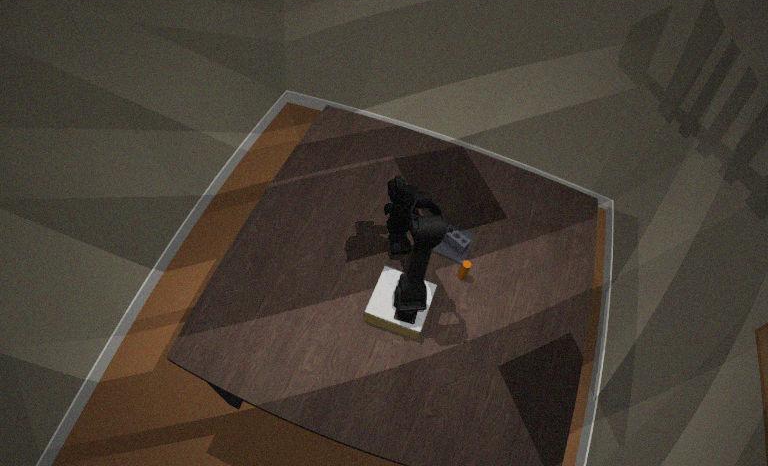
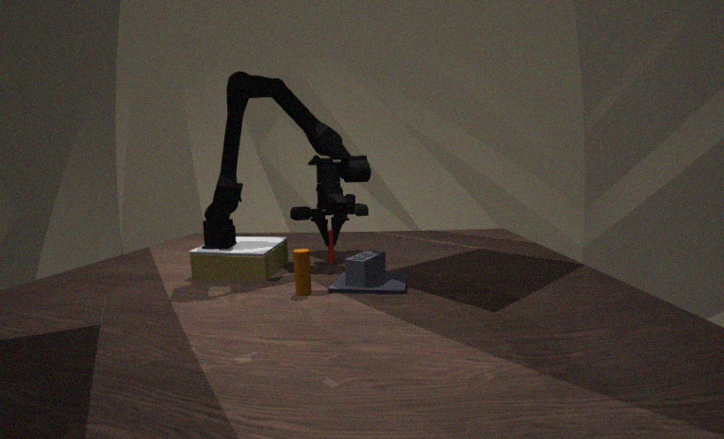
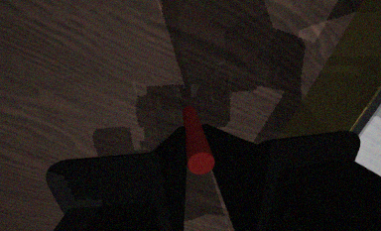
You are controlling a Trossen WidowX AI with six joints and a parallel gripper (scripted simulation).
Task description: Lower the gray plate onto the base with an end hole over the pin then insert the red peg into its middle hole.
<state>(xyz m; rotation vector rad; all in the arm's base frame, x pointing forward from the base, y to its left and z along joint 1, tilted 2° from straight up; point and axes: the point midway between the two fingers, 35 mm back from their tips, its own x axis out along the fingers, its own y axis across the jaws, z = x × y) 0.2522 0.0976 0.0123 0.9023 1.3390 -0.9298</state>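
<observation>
The gray plate lies 80 mm ahead of my gripper tip and 200 mm to the right of it. Round my gripper tip: red peg right at my gripper tip; orange cylinder 40 mm behind, 250 mm to the right; dark base 90 mm ahead, 190 mm to the right, 30 mm below.
</observation>
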